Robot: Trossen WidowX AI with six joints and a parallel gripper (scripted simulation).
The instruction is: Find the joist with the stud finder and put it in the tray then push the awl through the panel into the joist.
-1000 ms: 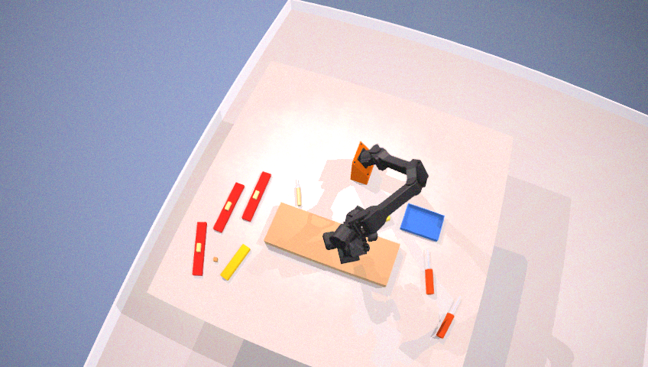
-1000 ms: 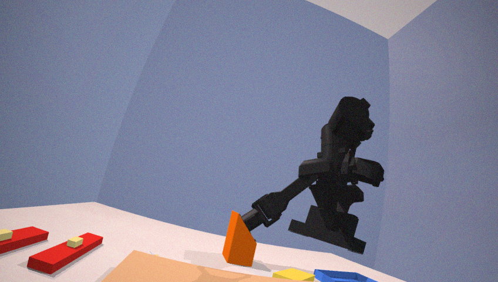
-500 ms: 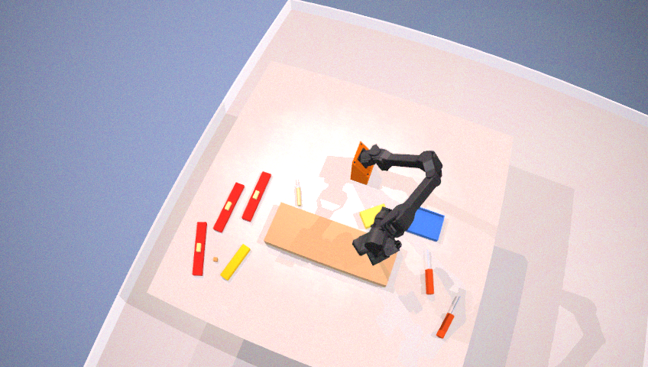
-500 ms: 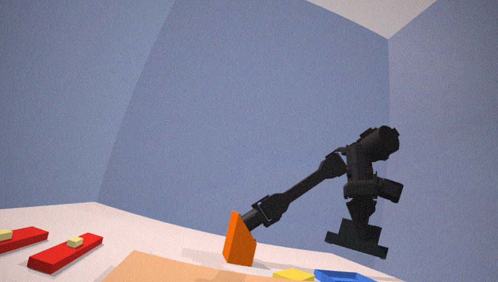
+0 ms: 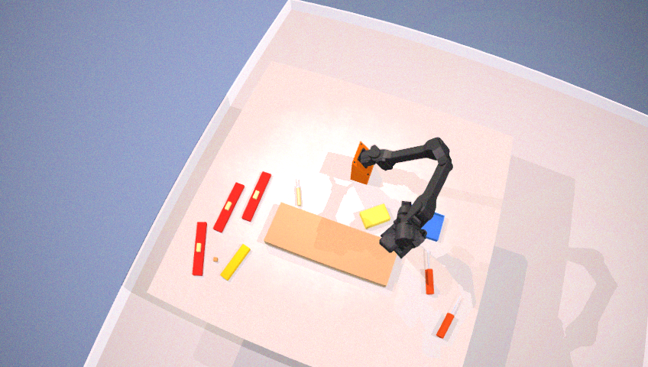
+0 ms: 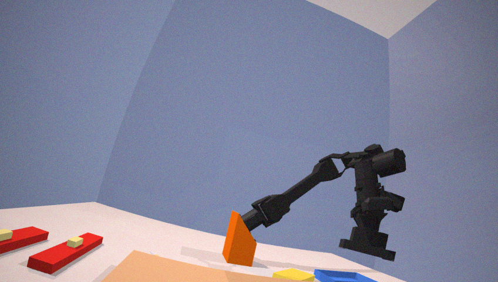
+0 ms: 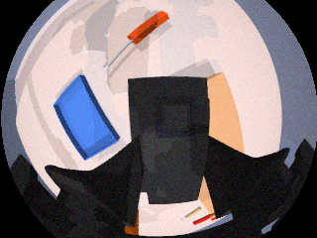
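Right now my gripper tip is 160 mm past the blue tray, 130 mm above it and 60 mm to the right of it. Round my gripper tip: yellow block (130 mm to the right, 130 mm below, 110 mm behind); then awl (480 mm to the right, 140 mm below, 90 mm behind); then stud finder (20 mm above, 10 mm to the left).
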